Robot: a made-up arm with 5 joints.
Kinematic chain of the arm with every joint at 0, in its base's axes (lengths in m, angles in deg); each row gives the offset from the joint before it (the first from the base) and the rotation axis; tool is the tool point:
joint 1: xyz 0 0 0.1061 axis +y
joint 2: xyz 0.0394 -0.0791 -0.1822 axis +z
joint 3: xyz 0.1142 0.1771 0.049 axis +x
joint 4: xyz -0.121 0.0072 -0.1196 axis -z
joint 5: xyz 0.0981 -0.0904 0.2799 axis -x
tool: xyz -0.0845 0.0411 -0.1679
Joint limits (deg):
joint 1: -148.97..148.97
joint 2: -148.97..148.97
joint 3: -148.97..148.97
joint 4: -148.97..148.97
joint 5: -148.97..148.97
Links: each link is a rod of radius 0.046 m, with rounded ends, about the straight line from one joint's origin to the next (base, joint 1, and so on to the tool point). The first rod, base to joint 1, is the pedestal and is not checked.
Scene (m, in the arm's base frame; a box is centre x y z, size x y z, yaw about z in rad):
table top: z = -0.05
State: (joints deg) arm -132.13 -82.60 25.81 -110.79 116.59
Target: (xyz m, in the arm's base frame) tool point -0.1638 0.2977 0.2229
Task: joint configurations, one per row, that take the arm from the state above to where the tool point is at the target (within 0.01 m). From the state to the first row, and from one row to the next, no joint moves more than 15 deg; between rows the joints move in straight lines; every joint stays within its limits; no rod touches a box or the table.
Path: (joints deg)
1: -131.41 -69.73 23.01 -117.15 114.18
2: -130.69 -56.86 20.21 -123.52 111.77
3: -129.97 -44.00 17.41 -129.88 109.35
4: -129.25 -31.13 14.61 -136.24 106.94
5: -128.53 -18.26 11.81 -142.61 104.53
6: -127.81 -5.39 9.01 -148.97 102.12

